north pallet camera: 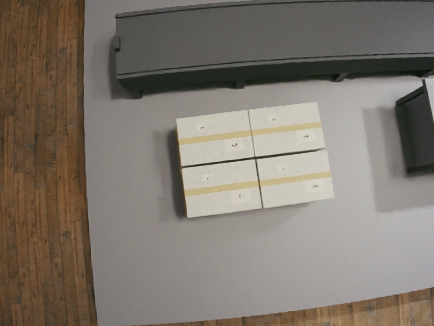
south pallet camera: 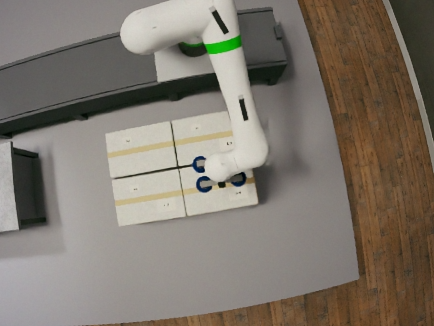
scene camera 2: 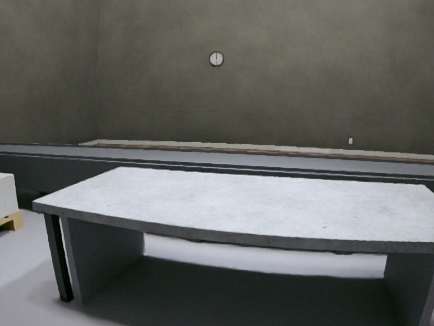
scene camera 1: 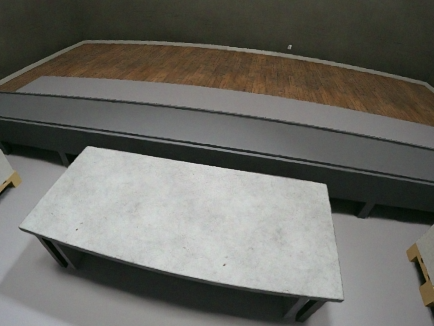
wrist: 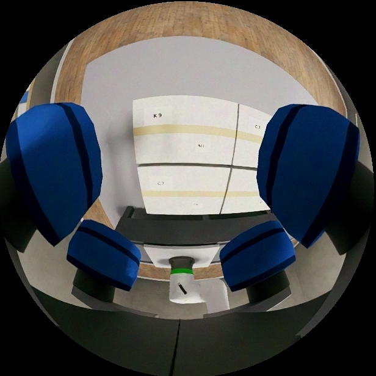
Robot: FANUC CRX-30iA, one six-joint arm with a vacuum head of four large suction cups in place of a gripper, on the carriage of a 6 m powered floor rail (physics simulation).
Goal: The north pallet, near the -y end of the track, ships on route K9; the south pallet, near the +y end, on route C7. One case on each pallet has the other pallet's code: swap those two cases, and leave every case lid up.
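Note:
My gripper (south pallet camera: 220,174) (wrist: 181,210), a head with blue suction cups, is open. It hangs above the south pallet's front right case (south pallet camera: 220,202) (wrist: 185,115), apart from it; that case's label reads K9. The back right case (south pallet camera: 187,147) (wrist: 182,177) and front left case (south pallet camera: 150,212) (wrist: 246,122) read C7. The back left case (south pallet camera: 142,162) is partly hidden in the wrist view. On the north pallet (scene camera 1: 11,181) (scene camera 2: 12,221) several cases sit two by two, including the front left case (north pallet camera: 220,202); their small labels are hard to read. Visible tops carry tape and labels.
A grey table (scene camera 1: 185,220) (scene camera 2: 240,205) stands between the pallets. The dark floor rail (scene camera 1: 215,122) (north pallet camera: 275,37) (south pallet camera: 75,70) runs behind them. The arm's white carriage plate (south pallet camera: 172,70) (wrist: 205,252) is on the rail near the south pallet (scene camera 1: 429,296).

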